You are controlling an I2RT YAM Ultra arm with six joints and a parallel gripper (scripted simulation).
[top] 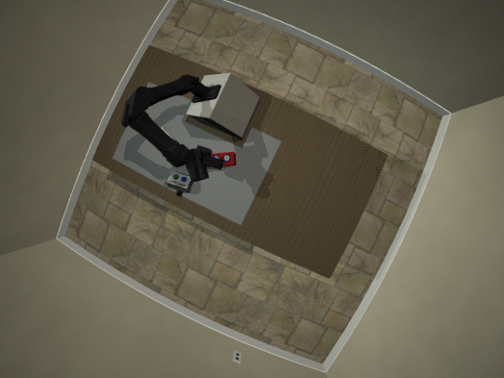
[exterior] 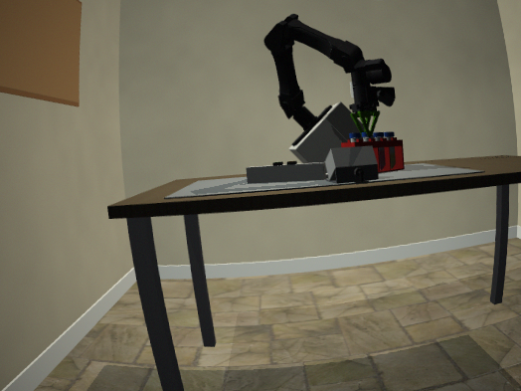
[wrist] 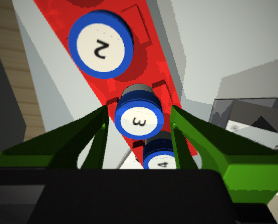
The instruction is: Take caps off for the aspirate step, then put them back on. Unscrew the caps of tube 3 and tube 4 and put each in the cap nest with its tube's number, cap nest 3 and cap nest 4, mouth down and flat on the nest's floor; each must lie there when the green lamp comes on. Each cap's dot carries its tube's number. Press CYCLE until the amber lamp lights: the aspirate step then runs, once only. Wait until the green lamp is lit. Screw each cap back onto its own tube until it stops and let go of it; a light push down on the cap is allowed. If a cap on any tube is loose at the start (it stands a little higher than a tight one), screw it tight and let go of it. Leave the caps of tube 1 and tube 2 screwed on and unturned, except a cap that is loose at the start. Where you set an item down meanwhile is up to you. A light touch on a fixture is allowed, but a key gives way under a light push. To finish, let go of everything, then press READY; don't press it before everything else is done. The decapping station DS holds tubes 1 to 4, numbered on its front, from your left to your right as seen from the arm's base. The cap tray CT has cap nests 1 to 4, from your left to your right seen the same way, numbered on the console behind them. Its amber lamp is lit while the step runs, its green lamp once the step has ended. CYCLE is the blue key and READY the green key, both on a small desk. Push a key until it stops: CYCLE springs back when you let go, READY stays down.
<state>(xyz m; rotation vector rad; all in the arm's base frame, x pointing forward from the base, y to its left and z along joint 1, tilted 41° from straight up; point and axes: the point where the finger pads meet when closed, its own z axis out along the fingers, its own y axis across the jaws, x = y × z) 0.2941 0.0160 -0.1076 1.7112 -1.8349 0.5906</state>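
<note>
Right now the cap 3 is right at my hand. The rest, counted from my hand: cap 1: 4 cm behind, 10 cm to the left; cap 4: 2 cm ahead, 5 cm to the right; cap 2: 2 cm behind, 5 cm to the left.
</note>
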